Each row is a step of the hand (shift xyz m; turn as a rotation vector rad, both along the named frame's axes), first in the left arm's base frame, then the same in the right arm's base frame.
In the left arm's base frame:
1: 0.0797 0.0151 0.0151 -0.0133 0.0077 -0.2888
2: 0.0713 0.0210 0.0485 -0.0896 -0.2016 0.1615
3: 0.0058 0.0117 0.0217 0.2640 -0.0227 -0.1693
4: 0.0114 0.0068 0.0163 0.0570 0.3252 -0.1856
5: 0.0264 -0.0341 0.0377 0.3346 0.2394 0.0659
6: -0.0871 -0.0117 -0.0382 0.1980 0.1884 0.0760
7: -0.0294 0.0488 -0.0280 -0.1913 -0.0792 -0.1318
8: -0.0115 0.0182 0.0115 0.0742 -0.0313 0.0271
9: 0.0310 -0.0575 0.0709 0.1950 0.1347 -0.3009
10: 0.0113 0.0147 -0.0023 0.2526 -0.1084 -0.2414
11: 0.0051 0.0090 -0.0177 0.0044 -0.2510 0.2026
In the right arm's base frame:
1: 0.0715 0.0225 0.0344 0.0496 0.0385 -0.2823
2: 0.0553 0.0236 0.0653 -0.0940 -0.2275 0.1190
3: -0.0008 0.0098 0.0233 0.2953 0.0274 -0.1045
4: 0.0065 0.0062 0.0190 0.0506 0.3484 -0.1397
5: 0.0219 -0.0348 0.0398 0.2753 0.2678 0.1615
6: -0.0741 -0.0174 -0.0582 0.1483 0.2004 0.1353
7: -0.0290 0.0479 -0.0299 -0.1447 -0.0856 -0.1788
8: -0.0162 0.0153 0.0100 0.0700 -0.0253 0.0409
9: 0.0223 -0.0611 0.0711 0.2357 0.1894 -0.2351
10: 0.0094 0.0161 0.0016 0.3120 -0.0504 -0.1842
11: 0.0076 0.0115 -0.0152 -0.0054 -0.2699 0.1766

